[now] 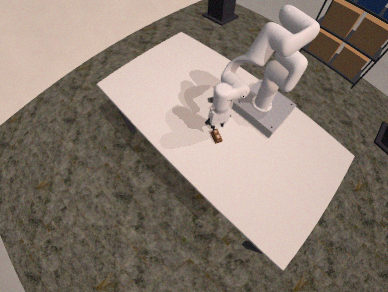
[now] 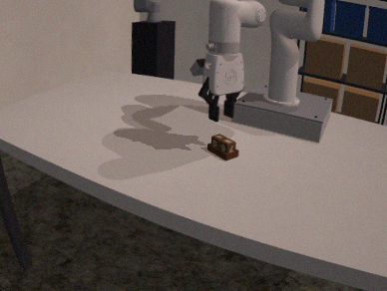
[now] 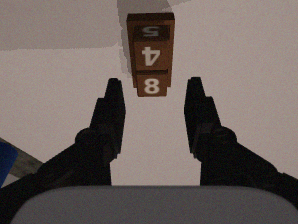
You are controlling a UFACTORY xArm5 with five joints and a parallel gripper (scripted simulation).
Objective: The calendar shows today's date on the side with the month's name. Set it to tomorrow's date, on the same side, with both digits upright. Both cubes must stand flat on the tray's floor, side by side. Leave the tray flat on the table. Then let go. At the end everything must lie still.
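My gripper is now 80 mm above the brown wooden cube. From my hand the other things lie so: tray 100 mm below, 20 mm to the left, 10 mm ahead.
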